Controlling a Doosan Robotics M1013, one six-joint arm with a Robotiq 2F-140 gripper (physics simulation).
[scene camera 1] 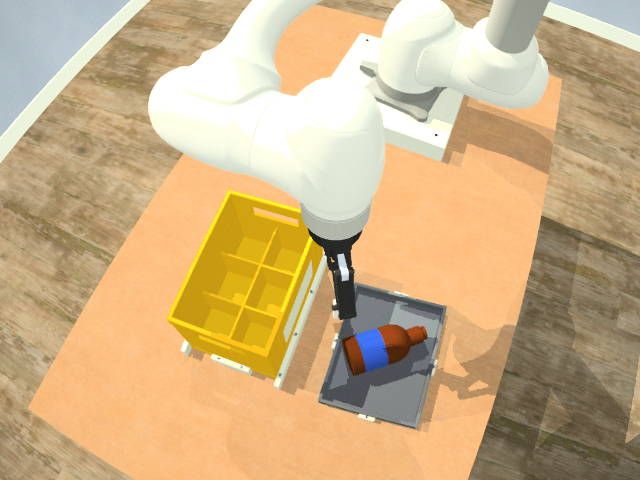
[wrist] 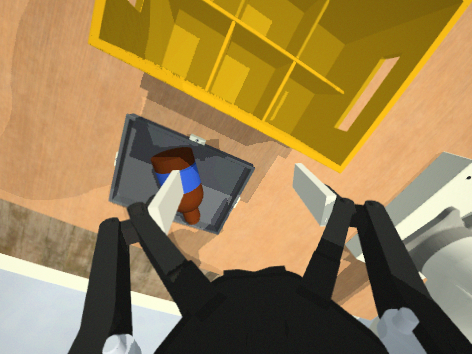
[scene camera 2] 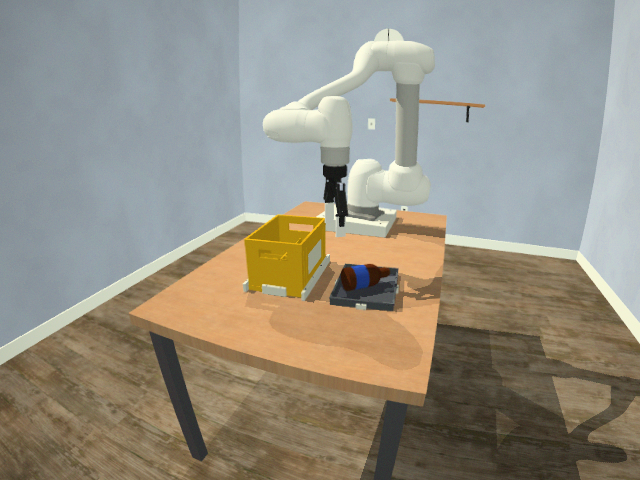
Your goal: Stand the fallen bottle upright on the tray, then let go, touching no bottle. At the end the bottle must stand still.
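Where they show: gripper, between the fingertips: (wrist: 238, 178) (scene camera 2: 334, 229); arm's base, origin of its link: (scene camera 1: 405, 89) (wrist: 429, 241) (scene camera 2: 362, 214).
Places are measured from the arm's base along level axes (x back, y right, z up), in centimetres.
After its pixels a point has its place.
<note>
The brown bottle (scene camera 1: 372, 349) {x -64.8, y -23.2, z 2.6 cm} (scene camera 2: 360, 277) {x -67.0, y -24.6, z 0.6 cm} (wrist: 190, 179) {x -62.3, y -20.9, z 1.6 cm} with a blue label lies on its side in the grey tray (scene camera 1: 400, 403) {x -69.8, y -32.7, z -4.7 cm} (scene camera 2: 379, 305) {x -73.7, y -33.4, z -3.7 cm} (wrist: 142, 145) {x -72.9, y -23.3, z -4.7 cm}. In scene camera 1 its base is at the tray's left side and its neck points right. My gripper (scene camera 1: 341, 311) (scene camera 2: 334, 219) {x -59.5, y -12.3, z 12.1 cm} (wrist: 238, 178) {x -59.5, y -12.3, z 12.1 cm} is open and empty, pointing down. It hangs above the table, apart from the bottle, toward the robot base side of the tray. In the wrist view the left finger pad covers part of the bottle, and the right pad is over the table.
A yellow crate (scene camera 1: 232, 351) {x -78.4, y -2.7, z 6.1 cm} (scene camera 2: 273, 273) {x -78.8, y -0.6, z 1.9 cm} (wrist: 215, 105) {x -66.1, y -7.5, z 12.3 cm} with dividers stands left of the tray in scene camera 1, with tall walls and white rails (scene camera 1: 287, 356) {x -72.6, y -9.7, z -2.2 cm} at its foot. The robot's white base plate (scene camera 1: 413, 142) {x -14.4, y -8.7, z -1.7 cm} (scene camera 2: 379, 227) {x -13.8, y -13.4, z -0.7 cm} is at the back of the table.
</note>
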